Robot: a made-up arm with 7 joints. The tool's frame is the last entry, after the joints. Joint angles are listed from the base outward. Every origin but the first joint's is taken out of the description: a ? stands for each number. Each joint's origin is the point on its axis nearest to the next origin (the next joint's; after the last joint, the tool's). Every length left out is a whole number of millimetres.
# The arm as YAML. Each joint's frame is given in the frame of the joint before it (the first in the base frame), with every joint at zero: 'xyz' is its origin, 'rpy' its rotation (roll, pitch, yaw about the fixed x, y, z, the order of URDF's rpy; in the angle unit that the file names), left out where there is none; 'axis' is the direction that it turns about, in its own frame. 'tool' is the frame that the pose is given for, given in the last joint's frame.
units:
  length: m
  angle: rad
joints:
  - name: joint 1
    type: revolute
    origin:
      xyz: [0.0, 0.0, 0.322]
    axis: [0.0, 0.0, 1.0]
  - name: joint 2
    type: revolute
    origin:
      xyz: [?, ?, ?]
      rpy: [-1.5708, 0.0, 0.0]
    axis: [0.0, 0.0, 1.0]
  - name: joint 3
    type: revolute
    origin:
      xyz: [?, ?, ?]
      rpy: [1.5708, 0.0, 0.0]
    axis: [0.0, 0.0, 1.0]
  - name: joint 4
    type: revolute
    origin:
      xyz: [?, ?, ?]
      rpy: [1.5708, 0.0, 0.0]
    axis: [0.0, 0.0, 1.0]
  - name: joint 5
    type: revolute
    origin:
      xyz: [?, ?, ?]
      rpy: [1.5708, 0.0, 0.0]
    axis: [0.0, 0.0, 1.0]
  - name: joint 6
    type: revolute
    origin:
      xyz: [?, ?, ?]
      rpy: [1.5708, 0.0, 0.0]
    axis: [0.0, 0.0, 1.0]
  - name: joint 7
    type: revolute
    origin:
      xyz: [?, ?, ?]
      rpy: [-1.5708, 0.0, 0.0]
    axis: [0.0, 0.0, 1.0]
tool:
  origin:
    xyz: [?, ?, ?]
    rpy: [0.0, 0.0, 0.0]
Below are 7 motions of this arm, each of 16 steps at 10 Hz.
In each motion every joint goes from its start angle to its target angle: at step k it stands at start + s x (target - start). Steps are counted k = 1, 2, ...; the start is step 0. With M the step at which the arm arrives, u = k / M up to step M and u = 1 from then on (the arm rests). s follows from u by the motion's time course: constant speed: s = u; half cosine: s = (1 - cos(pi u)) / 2; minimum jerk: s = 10 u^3 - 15 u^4 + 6 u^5.
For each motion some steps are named. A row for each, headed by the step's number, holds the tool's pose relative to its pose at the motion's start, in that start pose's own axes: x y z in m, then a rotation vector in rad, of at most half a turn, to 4 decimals.
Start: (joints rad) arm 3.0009 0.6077 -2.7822 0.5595 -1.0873 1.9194 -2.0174
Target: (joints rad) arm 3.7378 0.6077 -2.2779 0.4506 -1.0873 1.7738 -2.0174
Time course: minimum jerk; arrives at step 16
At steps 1, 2, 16:
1: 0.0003 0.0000 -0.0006 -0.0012 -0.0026 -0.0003
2: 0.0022 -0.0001 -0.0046 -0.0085 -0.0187 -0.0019
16: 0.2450 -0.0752 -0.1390 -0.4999 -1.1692 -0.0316

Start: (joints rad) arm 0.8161 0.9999 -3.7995 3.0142 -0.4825 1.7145 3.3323
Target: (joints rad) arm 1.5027 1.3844 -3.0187 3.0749 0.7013 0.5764 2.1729
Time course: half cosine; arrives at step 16
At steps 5, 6, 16:
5: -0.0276 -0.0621 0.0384 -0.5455 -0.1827 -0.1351
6: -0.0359 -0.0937 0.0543 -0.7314 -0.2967 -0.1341
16: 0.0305 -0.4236 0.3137 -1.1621 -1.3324 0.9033

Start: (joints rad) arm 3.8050 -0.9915 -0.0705 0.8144 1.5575 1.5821 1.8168
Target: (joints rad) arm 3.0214 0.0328 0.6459 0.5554 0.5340 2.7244 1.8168
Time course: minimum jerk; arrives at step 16
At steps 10, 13, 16:
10: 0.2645 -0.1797 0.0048 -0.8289 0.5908 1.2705
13: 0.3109 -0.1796 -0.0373 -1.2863 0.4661 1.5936
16: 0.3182 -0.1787 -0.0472 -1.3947 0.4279 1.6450

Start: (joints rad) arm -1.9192 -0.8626 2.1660 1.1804 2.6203 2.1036 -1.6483
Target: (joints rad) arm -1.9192 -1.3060 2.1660 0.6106 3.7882 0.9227 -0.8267
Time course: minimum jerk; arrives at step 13
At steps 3, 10, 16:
3: -0.0156 0.0133 -0.0299 -0.1695 0.0643 0.0545
10: -0.1466 -0.0786 -0.3505 -1.4511 1.3240 0.2502
16: -0.1577 -0.1060 -0.3720 -1.4929 1.5118 0.2035

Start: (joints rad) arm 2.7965 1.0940 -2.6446 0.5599 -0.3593 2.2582 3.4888
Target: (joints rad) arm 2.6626 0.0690 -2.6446 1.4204 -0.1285 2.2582 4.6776
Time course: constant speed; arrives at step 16
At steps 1, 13, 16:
1: -0.0080 -0.0049 -0.0210 -0.0115 0.0041 0.0400
13: -0.2030 -0.0166 -0.2243 -0.1705 0.2386 0.5285
16: -0.2747 -0.0045 -0.2515 -0.1881 0.3542 0.6592

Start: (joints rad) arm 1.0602 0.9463 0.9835 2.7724 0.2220 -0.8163 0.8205
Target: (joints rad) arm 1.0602 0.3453 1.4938 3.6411 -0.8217 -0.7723 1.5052
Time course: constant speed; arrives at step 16
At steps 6, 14, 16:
6: -0.0119 -0.2805 0.0159 0.5324 -0.0400 0.2658
14: 0.0752 -0.5568 -0.0836 1.0867 0.0099 0.4807
16: 0.1064 -0.6008 -0.1183 1.1861 0.0415 0.5141

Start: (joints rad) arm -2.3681 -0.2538 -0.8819 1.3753 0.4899 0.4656 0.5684
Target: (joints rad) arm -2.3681 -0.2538 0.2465 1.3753 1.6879 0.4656 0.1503
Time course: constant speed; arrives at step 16
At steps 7, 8, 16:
7: -0.2309 -0.0994 0.0096 0.2959 -0.5272 0.0362
8: -0.2657 -0.1081 0.0028 0.3264 -0.6055 0.0462
16: -0.5297 -0.1186 -0.1199 0.4394 -1.2341 0.1673

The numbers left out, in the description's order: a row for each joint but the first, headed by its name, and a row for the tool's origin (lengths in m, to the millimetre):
joint 2: 0.0 0.0 0.0
joint 3: 0.0 -0.402 0.0
joint 4: 0.079 0.0 0.0
joint 5: 0.08 -0.352 0.0
joint 6: 0.0 0.0 0.0
joint 7: 0.055 0.07 0.0
tool: 0.0 0.0 0.0

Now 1 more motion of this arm.
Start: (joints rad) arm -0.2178 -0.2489 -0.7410 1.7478 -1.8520 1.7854 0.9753
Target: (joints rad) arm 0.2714 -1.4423 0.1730 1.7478 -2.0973 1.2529 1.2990
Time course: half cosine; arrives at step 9
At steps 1, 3, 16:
1: 0.0051 0.0129 0.0011 0.0549 -0.0026 0.0372
3: 0.0321 0.1189 0.0323 0.4296 -0.0308 0.3410
16: -0.1764 0.4125 0.4328 1.1477 -0.2532 1.7164

